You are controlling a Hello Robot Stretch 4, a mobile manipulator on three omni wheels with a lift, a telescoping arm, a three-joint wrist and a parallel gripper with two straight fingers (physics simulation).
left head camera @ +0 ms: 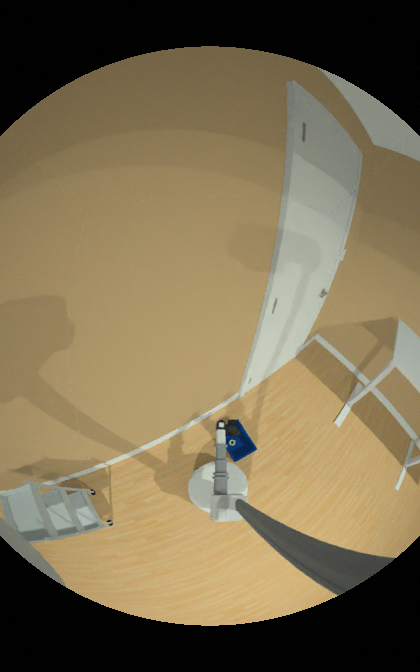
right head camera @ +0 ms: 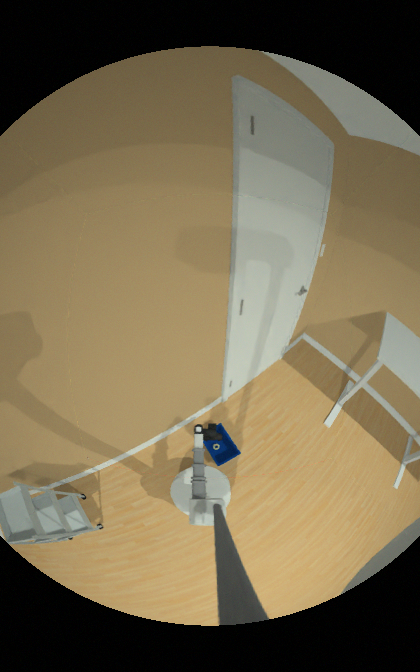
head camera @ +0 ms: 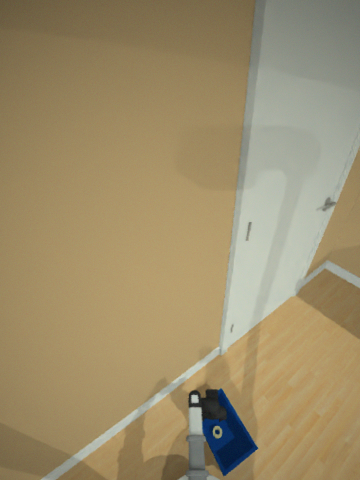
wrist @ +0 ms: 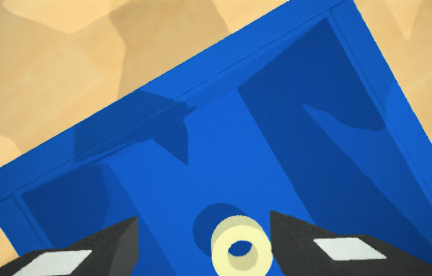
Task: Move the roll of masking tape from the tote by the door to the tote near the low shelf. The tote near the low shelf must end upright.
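Note:
The pale yellow roll of masking tape lies flat in the blue tote by the door, which stands upright on the floor. My gripper is over the tote, open wide and holding nothing. In the wrist view the roll shows low between the fingers, right of their middle, its right edge at the right finger; whether they touch is unclear. The tote near the low shelf does not show.
The white door and tan wall stand behind the tote. A grey cart on casters stands at the left. A white table stands at the right.

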